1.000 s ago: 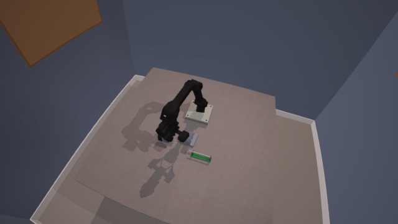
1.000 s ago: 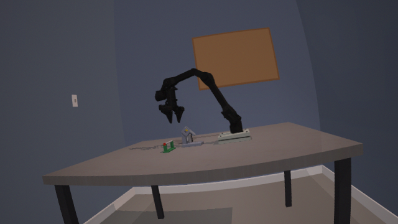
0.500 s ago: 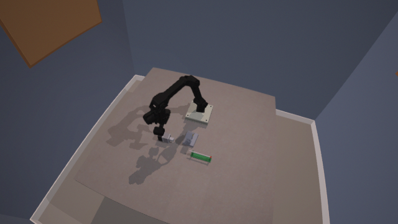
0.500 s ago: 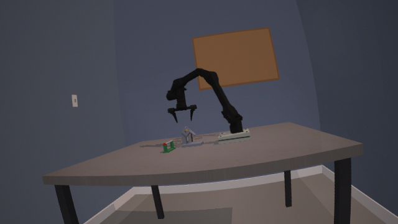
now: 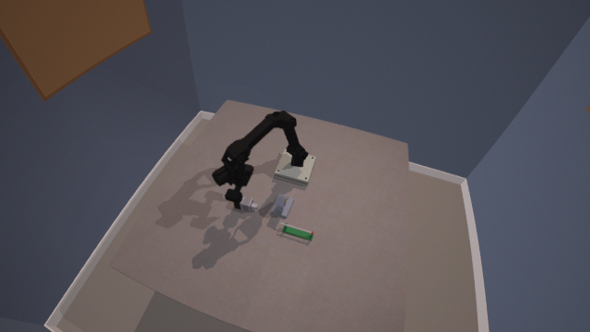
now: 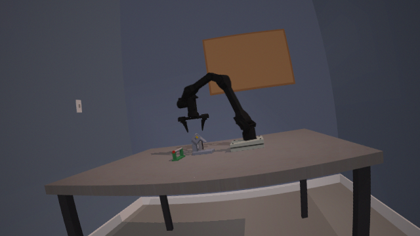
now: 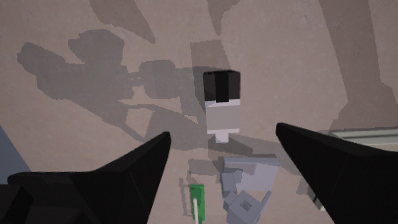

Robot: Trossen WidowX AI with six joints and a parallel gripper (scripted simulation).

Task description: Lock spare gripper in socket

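Right now the spare gripper is 1 cm behind my gripper tip, 1 cm to the left of it and 9 cm below it. Round my gripper tip: mount block 2 cm behind, 18 cm to the left, 6 cm below; then green cradle 9 cm ahead, 27 cm to the left, 9 cm below.
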